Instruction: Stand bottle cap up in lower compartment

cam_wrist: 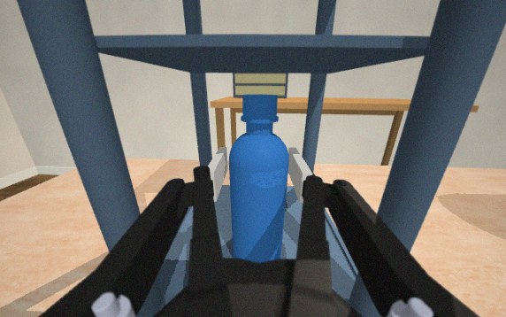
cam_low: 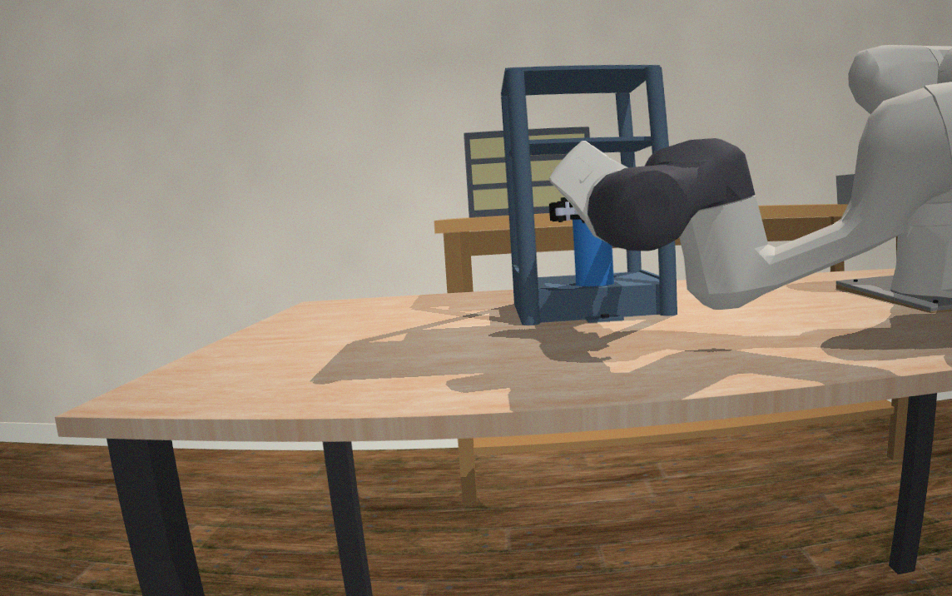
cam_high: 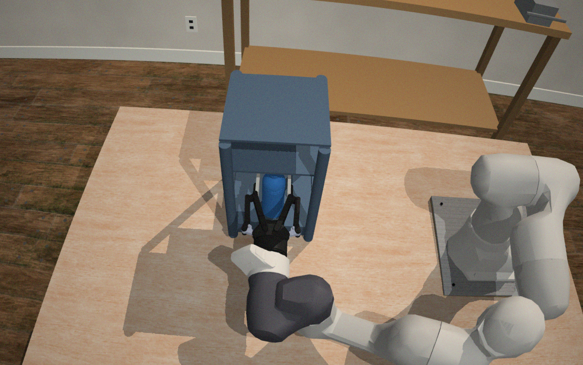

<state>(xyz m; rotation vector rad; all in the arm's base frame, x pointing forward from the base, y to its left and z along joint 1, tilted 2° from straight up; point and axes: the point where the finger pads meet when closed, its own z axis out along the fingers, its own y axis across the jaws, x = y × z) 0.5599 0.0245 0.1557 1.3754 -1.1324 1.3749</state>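
The blue bottle lies 10 mm above my hand. Also, from my hand: blue shelving unit (10 mm ahead, 50 mm to the right, 30 mm above).
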